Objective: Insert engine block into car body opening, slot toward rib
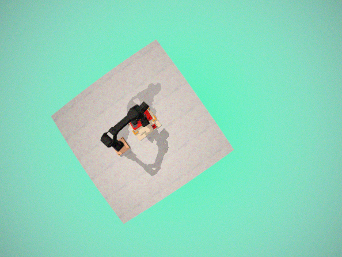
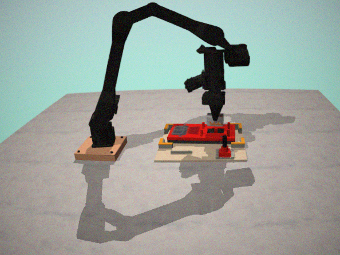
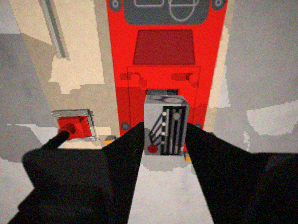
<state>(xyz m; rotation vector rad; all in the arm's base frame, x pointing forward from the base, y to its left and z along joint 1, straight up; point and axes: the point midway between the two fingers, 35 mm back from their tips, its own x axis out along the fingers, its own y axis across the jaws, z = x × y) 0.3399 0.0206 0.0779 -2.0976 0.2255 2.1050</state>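
My gripper tip is now 1 cm above the grey engine block. The rest, counted from my gripper tip: beige baseplate: 5 cm below, 4 cm behind, 2 cm to the right; then black upright peg: 13 cm to the right, 3 cm below.
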